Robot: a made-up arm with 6 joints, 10 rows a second.
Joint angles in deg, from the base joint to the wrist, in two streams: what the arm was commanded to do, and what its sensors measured. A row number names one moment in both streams.
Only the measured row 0 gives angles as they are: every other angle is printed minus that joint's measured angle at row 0.
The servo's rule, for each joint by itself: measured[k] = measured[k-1] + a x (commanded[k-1-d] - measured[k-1]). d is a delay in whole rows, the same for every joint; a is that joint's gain. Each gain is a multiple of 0.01, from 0.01 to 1. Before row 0 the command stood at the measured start. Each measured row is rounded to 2 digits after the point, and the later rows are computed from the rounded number. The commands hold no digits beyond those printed.
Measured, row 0:
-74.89, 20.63, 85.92, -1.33, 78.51, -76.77
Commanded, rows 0 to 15:
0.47, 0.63, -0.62, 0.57, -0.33, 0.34
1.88, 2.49, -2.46, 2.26, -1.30, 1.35
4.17, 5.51, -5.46, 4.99, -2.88, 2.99
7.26, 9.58, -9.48, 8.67, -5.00, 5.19
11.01, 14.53, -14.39, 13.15, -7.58, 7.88
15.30, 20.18, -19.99, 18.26, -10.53, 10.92
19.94, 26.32, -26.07, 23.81, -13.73, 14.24
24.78, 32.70, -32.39, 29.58, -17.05, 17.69
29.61, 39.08, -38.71, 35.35, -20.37, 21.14
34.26, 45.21, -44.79, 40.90, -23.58, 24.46
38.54, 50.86, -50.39, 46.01, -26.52, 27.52
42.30, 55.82, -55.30, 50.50, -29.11, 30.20
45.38, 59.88, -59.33, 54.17, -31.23, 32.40
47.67, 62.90, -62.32, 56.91, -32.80, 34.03
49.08, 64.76, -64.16, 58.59, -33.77, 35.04
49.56, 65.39, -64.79, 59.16, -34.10, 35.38
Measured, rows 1 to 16:
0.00, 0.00, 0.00, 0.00, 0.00, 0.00
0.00, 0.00, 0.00, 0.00, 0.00, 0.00
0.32, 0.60, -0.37, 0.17, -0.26, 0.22
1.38, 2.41, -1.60, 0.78, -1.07, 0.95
3.28, 5.39, -3.88, 2.00, -2.48, 2.28
5.99, 9.41, -7.18, 3.93, -4.45, 4.17
9.40, 14.33, -11.43, 6.60, -6.89, 6.58
13.41, 19.95, -16.48, 9.98, -9.73, 9.40
17.85, 26.07, -22.14, 13.99, -12.85, 12.55
22.56, 32.43, -28.19, 18.51, -16.13, 15.89
27.35, 38.81, -34.40, 23.39, -19.44, 19.30
32.05, 44.95, -40.53, 28.47, -22.67, 22.65
36.46, 50.62, -46.35, 33.56, -25.67, 25.82
40.43, 55.61, -51.63, 38.47, -28.35, 28.67
43.80, 59.71, -56.17, 43.02, -30.60, 31.09
46.43, 62.77, -59.80, 47.05, -32.32, 33.00
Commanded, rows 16 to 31:
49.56, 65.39, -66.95, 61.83, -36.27, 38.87
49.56, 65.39, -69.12, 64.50, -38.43, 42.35
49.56, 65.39, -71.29, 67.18, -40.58, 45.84
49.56, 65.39, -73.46, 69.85, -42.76, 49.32
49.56, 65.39, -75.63, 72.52, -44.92, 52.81
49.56, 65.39, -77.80, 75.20, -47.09, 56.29
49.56, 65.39, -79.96, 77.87, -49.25, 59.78
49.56, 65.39, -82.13, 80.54, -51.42, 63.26
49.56, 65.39, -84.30, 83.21, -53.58, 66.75
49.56, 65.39, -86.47, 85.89, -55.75, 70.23
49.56, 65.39, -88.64, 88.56, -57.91, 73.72
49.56, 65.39, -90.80, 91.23, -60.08, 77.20
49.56, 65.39, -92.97, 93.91, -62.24, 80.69
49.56, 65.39, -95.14, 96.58, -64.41, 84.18
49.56, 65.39, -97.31, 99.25, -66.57, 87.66
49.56, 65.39, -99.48, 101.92, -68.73, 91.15
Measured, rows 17 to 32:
48.23, 64.68, -62.37, 50.40, -33.45, 34.33
49.13, 65.36, -63.80, 52.94, -33.96, 35.01
49.42, 65.39, -65.66, 55.52, -35.76, 37.52
49.52, 65.39, -67.70, 58.12, -37.84, 40.66
49.55, 65.39, -69.82, 60.75, -39.98, 44.03
49.56, 65.39, -71.97, 63.39, -42.15, 47.47
49.56, 65.39, -74.13, 66.04, -44.31, 50.94
49.56, 65.39, -76.30, 68.70, -46.48, 54.42
49.56, 65.39, -78.46, 71.36, -48.64, 57.90
49.56, 65.39, -80.63, 74.02, -50.81, 61.38
49.56, 65.39, -82.80, 76.69, -52.97, 64.87
49.56, 65.39, -84.97, 79.36, -55.14, 68.35
49.56, 65.39, -87.14, 82.03, -57.30, 71.84
49.56, 65.39, -89.30, 84.70, -59.47, 75.32
49.56, 65.39, -91.47, 87.37, -61.63, 78.81
49.56, 65.39, -93.64, 90.04, -63.80, 82.30

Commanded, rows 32 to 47:
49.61, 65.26, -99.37, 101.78, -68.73, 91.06
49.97, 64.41, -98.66, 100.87, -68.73, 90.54
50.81, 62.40, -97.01, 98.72, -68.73, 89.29
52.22, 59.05, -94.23, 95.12, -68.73, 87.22
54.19, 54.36, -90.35, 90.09, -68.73, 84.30
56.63, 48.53, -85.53, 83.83, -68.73, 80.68
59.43, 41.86, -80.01, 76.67, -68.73, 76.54
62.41, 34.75, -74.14, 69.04, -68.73, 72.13
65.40, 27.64, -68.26, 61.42, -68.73, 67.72
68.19, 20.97, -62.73, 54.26, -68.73, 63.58
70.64, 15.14, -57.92, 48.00, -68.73, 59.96
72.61, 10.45, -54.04, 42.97, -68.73, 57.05
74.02, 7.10, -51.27, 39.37, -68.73, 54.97
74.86, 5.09, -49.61, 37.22, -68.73, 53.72
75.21, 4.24, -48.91, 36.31, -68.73, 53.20
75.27, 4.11, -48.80, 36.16, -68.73, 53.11
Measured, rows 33 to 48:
49.56, 65.39, -95.81, 92.71, -65.96, 85.78
49.56, 65.39, -97.98, 95.38, -68.12, 89.27
49.59, 65.27, -98.80, 97.24, -68.60, 90.43
49.85, 64.44, -98.72, 98.29, -68.70, 90.50
50.50, 62.48, -97.71, 98.41, -68.72, 89.71
51.67, 59.19, -95.66, 97.46, -68.73, 88.09
53.38, 54.55, -92.53, 95.32, -68.73, 85.63
55.59, 48.77, -88.40, 91.99, -68.73, 82.41
58.20, 42.14, -83.45, 87.55, -68.73, 78.59
61.06, 35.05, -77.96, 82.18, -68.73, 74.39
64.01, 27.94, -72.24, 76.16, -68.73, 70.05
66.85, 21.25, -66.63, 69.81, -68.73, 65.84
69.43, 15.38, -61.49, 63.49, -68.73, 62.02
71.59, 10.65, -57.09, 57.54, -68.73, 58.79
73.24, 7.24, -53.66, 52.27, -68.73, 56.31
74.34, 5.18, -51.27, 47.91, -68.73, 54.63

